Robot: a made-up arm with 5 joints. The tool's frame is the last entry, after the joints.
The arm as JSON. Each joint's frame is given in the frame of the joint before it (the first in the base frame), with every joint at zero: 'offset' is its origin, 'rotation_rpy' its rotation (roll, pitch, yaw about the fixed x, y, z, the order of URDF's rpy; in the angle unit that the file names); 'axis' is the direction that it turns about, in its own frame. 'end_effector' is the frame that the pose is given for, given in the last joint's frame.
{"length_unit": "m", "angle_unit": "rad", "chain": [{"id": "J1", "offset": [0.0, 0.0, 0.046], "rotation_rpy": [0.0, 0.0, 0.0], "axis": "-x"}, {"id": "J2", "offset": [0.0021, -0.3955, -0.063], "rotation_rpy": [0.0, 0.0, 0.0], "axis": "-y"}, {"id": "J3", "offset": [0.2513, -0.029, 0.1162], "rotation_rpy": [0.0, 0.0, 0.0], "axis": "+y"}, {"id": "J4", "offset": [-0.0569, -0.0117, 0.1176], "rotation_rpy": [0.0, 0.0, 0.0], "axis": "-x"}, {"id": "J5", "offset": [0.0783, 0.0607, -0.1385], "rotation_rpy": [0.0, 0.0, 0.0], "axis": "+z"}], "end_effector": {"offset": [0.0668, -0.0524, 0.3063], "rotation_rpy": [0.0, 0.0, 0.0]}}
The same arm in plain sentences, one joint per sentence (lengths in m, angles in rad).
The arm has five revolute joints in a row. What follows holds with every joint at zero, and every direction is one of the base frame's.
The first joint sits 0.046 m along +z from the base frame's origin and turns about -x.
The second joint sits 0.0021 m along +x and 0.3955 m along -y and 0.063 m along -z from the first joint and turns about -y.
The third joint sits 0.2513 m along +x and 0.029 m along -y and 0.1162 m along +z from the second joint and turns about +y.
The fourth joint sits 0.0569 m along -x and 0.0117 m along -y and 0.1176 m along +z from the third joint and turns about -x.
The fifth joint sits 0.0783 m along +x and 0.0607 m along +y and 0.1385 m along -z from the fourth joint and turns about +z.
The tool frame, which is the frame that the pose is given for, sits 0.0668 m along +x and 0.0524 m along -y and 0.3063 m along +z from the fifth joint; its axes are parallel to the base frame's.

